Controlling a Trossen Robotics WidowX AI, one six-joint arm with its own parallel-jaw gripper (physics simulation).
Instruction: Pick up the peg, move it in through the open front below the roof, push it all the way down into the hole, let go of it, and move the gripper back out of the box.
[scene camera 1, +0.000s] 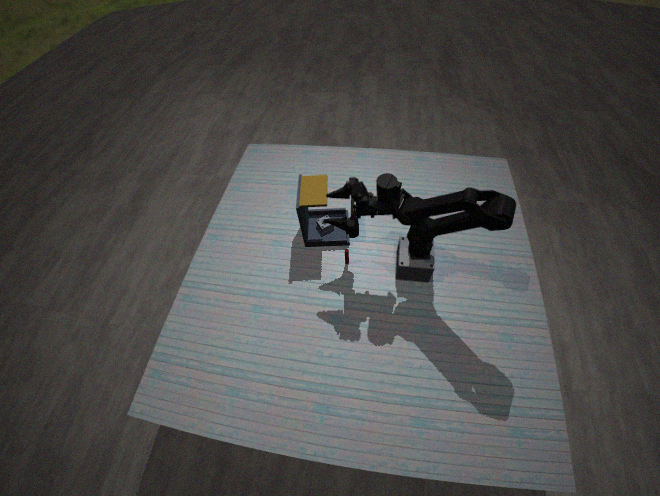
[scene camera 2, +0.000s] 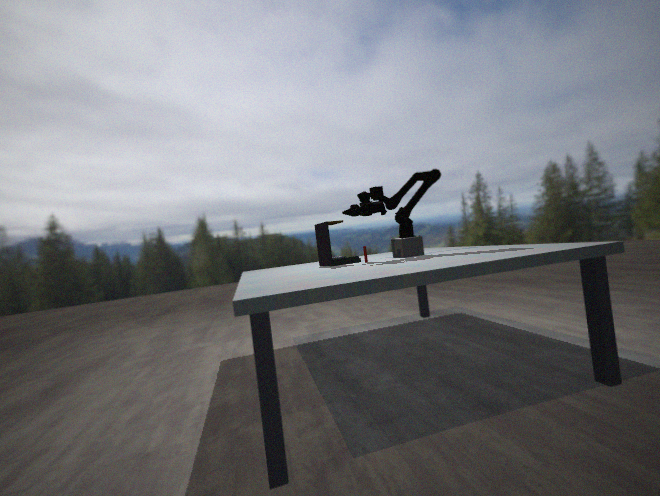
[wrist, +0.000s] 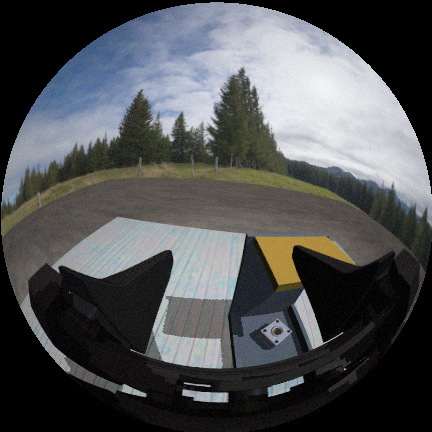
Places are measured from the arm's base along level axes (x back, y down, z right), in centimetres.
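Where they show: gripper, fingertip midpoint: (scene camera 1: 325, 207) (scene camera 2: 345, 212) (wrist: 234, 255); arm's base, origin of the base link: (scene camera 1: 419, 250) (scene camera 2: 407, 237).
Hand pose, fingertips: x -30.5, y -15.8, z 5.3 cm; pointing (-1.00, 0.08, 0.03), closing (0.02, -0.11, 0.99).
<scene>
Things, the pixels of their top centre, and the offset from my fingertips. "*": a spot on its surface instead. Level surfaces: height alone.
- red peg, middle of its top: (scene camera 1: 346, 250) (scene camera 2: 364, 246) dx +6.1, dy +17.7, dz -3.8 cm
- light square block with the hole, middle of its top: (wrist: 277, 330) (scene camera 1: 324, 221) dx -2.6, dy +21.6, dz +12.3 cm
- table, its level: dy +25.7 cm
- low rim, surface spot: (scene camera 1: 326, 243) * dx -1.7, dy +23.9, dz +3.4 cm
The red peg (scene camera 1: 346, 256) (scene camera 2: 365, 254) stands upright on the table beside the box, on the side near the arm's base; it does not show in the wrist view. The box has dark walls and a yellow roof (scene camera 1: 313, 190) (scene camera 2: 333, 222) (wrist: 280, 265). Inside, on its floor, a light square block with the hole (scene camera 1: 323, 222) (wrist: 276, 331) shows. My gripper (scene camera 1: 327, 208) (scene camera 2: 344, 212) (wrist: 234, 255) is open and empty, its fingers spread wide. It hangs in the air, pointing roughly level, a little higher than the roof in scene camera 2, apart from the peg.
The box's dark back wall (scene camera 2: 323, 245) rises from the table (scene camera 1: 256, 346) (scene camera 2: 298, 282) on the side away from the arm. A low rim (scene camera 1: 326, 243) runs along the box floor. The arm's grey base (scene camera 1: 415, 266) (scene camera 2: 407, 246) stands beyond the peg.
</scene>
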